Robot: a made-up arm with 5 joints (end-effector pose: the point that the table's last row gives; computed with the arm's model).
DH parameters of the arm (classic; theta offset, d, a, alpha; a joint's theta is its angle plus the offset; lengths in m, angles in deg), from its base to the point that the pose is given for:
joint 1: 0 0.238 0 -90
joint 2: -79.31 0 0.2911 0
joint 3: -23.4 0 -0.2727 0
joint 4: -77.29 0 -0.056 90
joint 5: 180 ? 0 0
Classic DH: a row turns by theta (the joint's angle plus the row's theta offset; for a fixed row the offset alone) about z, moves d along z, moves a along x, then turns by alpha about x.
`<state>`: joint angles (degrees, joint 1 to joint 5).
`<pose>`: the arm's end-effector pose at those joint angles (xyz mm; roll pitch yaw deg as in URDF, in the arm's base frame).
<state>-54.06 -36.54 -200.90 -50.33 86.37</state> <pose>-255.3 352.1 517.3 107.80 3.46 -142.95</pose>
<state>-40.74 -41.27 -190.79 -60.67 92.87</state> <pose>-333.0 286.9 525.4 112.76 -2.65 -131.85</pose>
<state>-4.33 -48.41 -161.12 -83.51 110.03</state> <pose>-404.6 30.6 590.4 114.36 -18.37 -102.45</pose>
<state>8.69 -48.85 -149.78 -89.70 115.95</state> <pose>-368.2 -56.3 624.0 110.23 -24.54 -90.01</pose>
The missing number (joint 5, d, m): 0.072
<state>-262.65 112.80 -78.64 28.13 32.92</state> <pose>-13.5 104.5 -259.5 134.02 48.00 43.04</pose>
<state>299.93 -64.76 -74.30 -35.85 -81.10</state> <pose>-77.9 135.3 725.8 5.03 -0.79 38.80</pose>
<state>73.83 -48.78 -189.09 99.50 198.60</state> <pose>-120.0 -413.7 648.8 15.83 39.02 98.07</pose>
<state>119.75 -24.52 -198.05 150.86 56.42</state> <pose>103.1 -180.4 706.6 -111.64 -31.68 41.52</pose>
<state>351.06 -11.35 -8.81 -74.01 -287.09</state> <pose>209.8 -33.0 361.1 -85.64 -17.04 -100.22</pose>
